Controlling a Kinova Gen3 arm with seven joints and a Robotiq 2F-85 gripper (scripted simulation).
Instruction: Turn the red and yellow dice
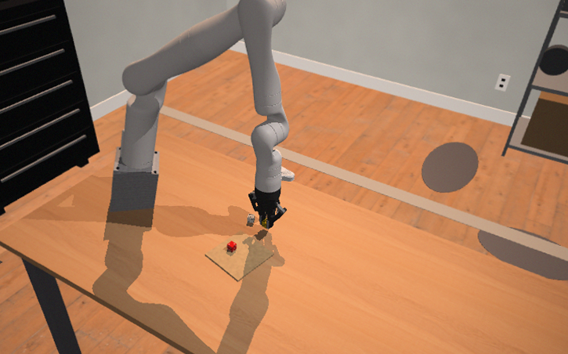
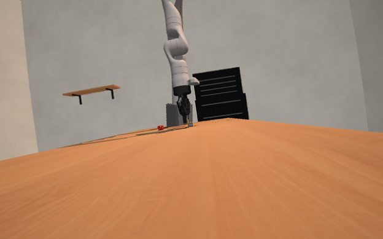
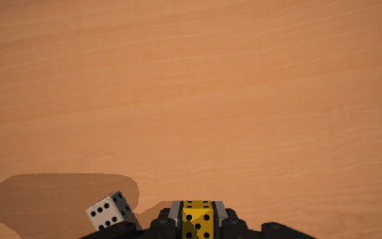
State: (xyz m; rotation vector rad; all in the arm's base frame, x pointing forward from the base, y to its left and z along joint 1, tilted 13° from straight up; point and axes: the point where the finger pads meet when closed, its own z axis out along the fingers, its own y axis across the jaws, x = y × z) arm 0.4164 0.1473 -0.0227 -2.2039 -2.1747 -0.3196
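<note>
Now: the tan mat 10 mm ahead of my hand, 130 mm to the right of it and 30 mm below it. From my hand the other things lie so: white die 60 mm behind, 30 mm below; yellow die 10 mm below; red die 20 mm behind, 130 mm to the right, 20 mm below.
</note>
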